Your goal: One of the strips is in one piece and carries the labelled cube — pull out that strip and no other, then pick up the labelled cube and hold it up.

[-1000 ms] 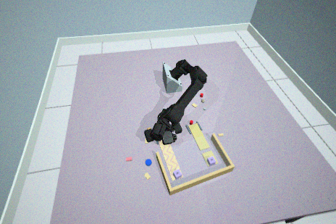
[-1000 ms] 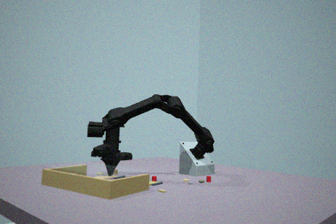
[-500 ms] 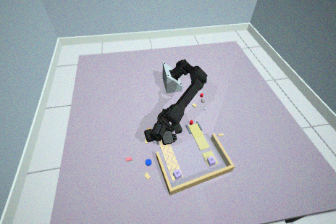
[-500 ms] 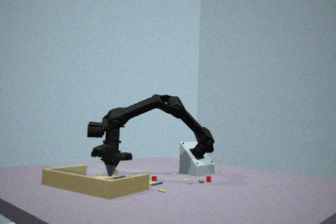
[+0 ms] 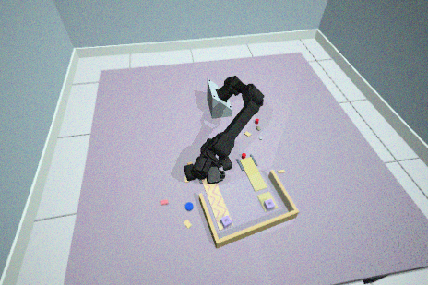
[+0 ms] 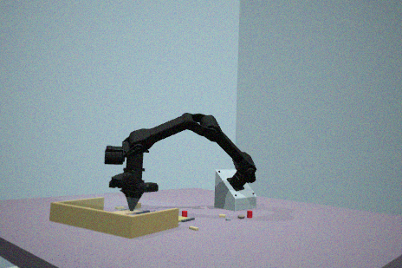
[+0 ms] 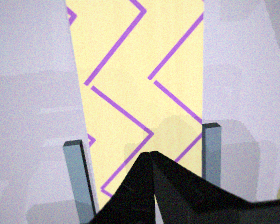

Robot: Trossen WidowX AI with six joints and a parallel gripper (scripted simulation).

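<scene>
The zigzag strip is 90 mm ahead of my gripper tip and 10 mm to the left of it. From my gripper tip the other things lie so: pink block 60 mm ahead, 190 mm to the right; blue disc 100 mm ahead, 100 mm to the right.
</scene>
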